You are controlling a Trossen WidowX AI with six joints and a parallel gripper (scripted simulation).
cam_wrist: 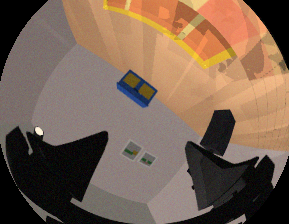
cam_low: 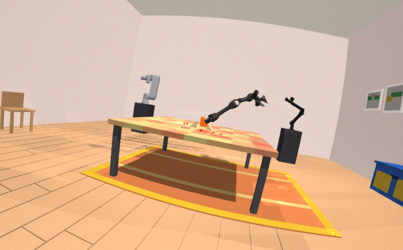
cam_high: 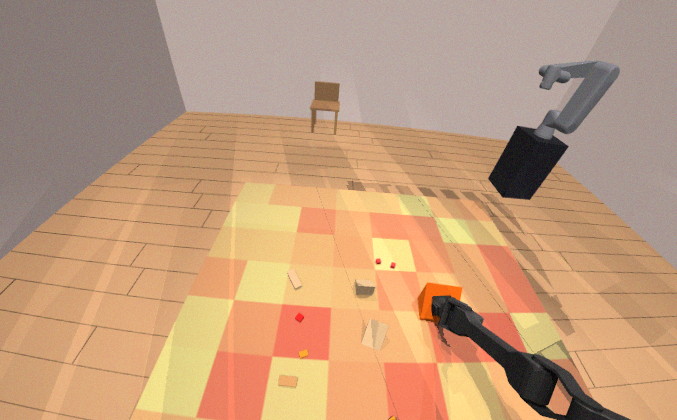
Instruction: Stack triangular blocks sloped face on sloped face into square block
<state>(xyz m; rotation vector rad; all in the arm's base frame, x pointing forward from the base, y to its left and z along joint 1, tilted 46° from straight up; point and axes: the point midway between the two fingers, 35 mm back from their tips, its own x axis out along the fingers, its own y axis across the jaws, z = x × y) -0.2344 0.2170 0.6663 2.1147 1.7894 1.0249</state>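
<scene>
Now: the wedge-shaped block 440 mm ahead of my gripper tip, 730 mm to the right of it and 360 mm below it. Also, from my gripper tip: brown flat piece (670 mm ahead, 440 mm to the right, 370 mm below); then pale flat strip (690 mm ahead, 760 mm to the right, 370 mm below).
</scene>
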